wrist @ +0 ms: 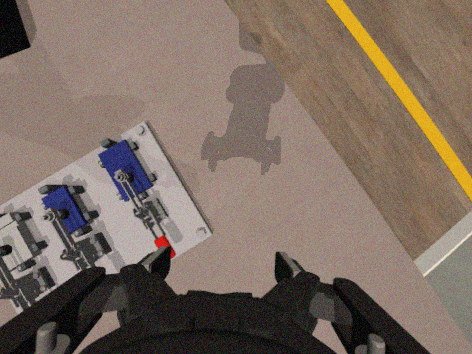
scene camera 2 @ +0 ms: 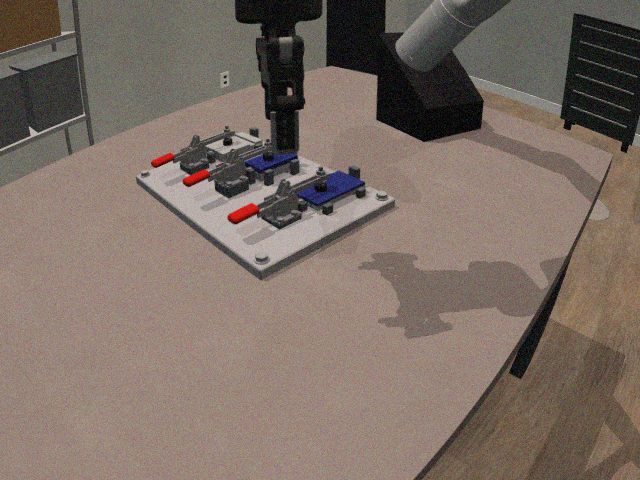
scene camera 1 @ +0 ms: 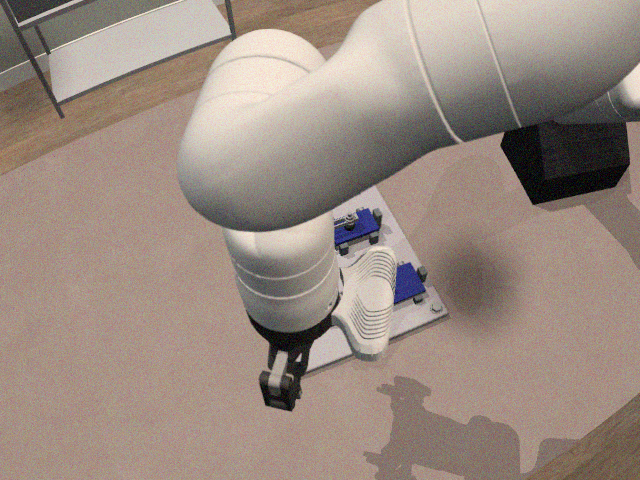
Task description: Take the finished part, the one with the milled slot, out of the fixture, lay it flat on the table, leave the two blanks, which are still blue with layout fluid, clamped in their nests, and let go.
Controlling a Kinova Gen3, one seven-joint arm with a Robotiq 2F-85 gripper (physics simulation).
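Places are measured from the arm's base along level axes (x back, y right, z up), in millimetres.
Pixels of known places: gripper, fingertip midpoint: [wrist: 223,260] [scene camera 2: 280,133] [scene camera 1: 301,353]; arm's base, origin of the base link: [scene camera 2: 414,54].
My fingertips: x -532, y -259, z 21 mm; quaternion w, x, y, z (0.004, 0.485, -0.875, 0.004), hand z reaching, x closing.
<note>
Ahead of a thing's pixels: the offset from my fingertips to its top centre. "pt": to the spot under its first point.
The finished part @(dx +140, dy +324, dz -143 mm) [scene camera 2: 241,146] [wrist: 16,245], bare silvery metal, sits in the far-left nest of the fixture plate @(pt dx +75, dy +48, dz -165 mm) [scene camera 2: 310,235] [wrist: 175,200] [scene camera 1: 330,351] in scene view 2, its toggle clamp's black pad on top. Its slot is hard to make out. The middle blue blank @(dx +140, dy +214, dz -138 mm) [scene camera 2: 275,161] [wrist: 62,198] [scene camera 1: 368,223] and the end blue blank @(dx +156, dy +104, dz -148 mm) [scene camera 2: 338,186] [wrist: 122,159] [scene camera 1: 408,284] lie in their nests under clamp pads. My gripper [scene camera 1: 279,396] [scene camera 2: 284,140] [wrist: 223,260] is open and empty, pointing down above table height, apart from the parts. The arm hides the finished part in scene view 1.
Red clamp handles @(pt dx +1, dy +311, dz -124 mm) [scene camera 2: 162,159] @(pt dx +7, dy +201, dz -119 mm) [scene camera 2: 196,177] @(pt dx +10, dy +92, dz -128 mm) [scene camera 2: 242,213] stick out along one side of the plate; the end one also shows in the wrist view [wrist: 163,245]. The black robot base [scene camera 1: 578,155] [scene camera 2: 429,103] stands behind the plate. Corner bolts @(dx +209, dy +56, dz -158 mm) [scene camera 2: 381,195] and nest posts stand up from it.
</note>
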